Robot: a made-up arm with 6 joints.
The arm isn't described. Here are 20 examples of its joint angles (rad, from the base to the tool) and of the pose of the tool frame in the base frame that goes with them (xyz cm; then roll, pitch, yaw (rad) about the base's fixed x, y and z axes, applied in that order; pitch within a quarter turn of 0, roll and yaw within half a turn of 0).
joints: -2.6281 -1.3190 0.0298 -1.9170 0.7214 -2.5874
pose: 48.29 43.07 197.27 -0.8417 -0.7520 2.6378
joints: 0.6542 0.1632 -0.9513 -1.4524 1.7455 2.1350
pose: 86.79 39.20 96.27 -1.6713 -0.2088 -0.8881
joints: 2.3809 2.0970 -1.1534 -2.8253 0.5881 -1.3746
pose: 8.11 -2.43 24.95 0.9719 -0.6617 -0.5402
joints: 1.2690 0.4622 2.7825 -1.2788 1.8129 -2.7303
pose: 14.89 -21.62 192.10 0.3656 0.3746 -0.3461
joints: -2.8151 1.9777 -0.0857 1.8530 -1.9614 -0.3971
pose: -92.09 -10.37 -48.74 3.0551 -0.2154 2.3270
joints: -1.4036 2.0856 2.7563 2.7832 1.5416 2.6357
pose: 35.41 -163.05 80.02 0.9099 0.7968 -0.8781
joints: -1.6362 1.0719 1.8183 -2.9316 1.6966 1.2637
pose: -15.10 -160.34 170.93 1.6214 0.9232 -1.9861
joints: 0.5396 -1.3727 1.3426 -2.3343 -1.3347 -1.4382
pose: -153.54 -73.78 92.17 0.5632 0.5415 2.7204
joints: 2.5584 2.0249 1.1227 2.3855 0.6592 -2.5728
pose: -151.77 88.96 -44.89 1.2860 1.1118 -2.4763
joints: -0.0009 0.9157 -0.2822 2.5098 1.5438 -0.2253
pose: 127.46 12.99 45.45 -0.0037 0.3247 2.4682
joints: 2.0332 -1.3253 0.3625 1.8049 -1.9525 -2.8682
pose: 64.92 -85.33 166.90 2.9921 0.4062 0.2759
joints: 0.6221 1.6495 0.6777 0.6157 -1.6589 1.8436
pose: 138.74 83.78 -5.43 1.6587 0.3961 -1.8462
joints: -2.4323 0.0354 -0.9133 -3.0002 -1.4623 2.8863
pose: -81.53 -74.08 114.12 0.1612 -0.5070 -2.2714
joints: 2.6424 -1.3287 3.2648 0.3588 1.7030 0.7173
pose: 29.04 -24.63 3.20 -0.6756 -0.0208 2.9980
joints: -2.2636 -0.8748 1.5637 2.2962 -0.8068 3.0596
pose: 86.66 123.18 169.59 -2.4498 -0.0820 1.4509
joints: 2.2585 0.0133 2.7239 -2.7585 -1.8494 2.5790
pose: 38.55 -59.50 156.97 2.5973 1.1813 -2.1249
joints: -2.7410 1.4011 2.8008 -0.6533 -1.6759 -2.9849
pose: -104.70 -58.91 169.25 3.0916 0.2401 -2.0693
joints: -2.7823 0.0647 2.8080 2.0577 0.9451 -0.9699
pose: 73.21 10.51 187.24 2.6164 -0.6147 -0.7100
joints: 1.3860 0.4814 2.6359 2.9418 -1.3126 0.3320
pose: -0.47 -25.71 204.32 -0.2167 0.3143 -1.5524
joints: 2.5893 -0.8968 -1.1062 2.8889 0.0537 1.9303
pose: -50.15 30.56 124.52 1.4672 0.2614 2.6032
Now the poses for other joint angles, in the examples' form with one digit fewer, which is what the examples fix.
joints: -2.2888 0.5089 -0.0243 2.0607 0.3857 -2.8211
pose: -103.3 -129.5 110.5 1.012 0.673 -1.850
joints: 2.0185 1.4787 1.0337 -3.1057 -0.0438 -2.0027
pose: -94.7 197.1 51.9 -1.174 0.401 2.020
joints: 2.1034 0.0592 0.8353 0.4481 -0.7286 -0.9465
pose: -41.4 82.8 239.7 0.631 -0.095 1.809
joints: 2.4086 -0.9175 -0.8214 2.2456 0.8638 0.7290
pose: -43.2 21.2 146.4 -2.850 0.423 3.118
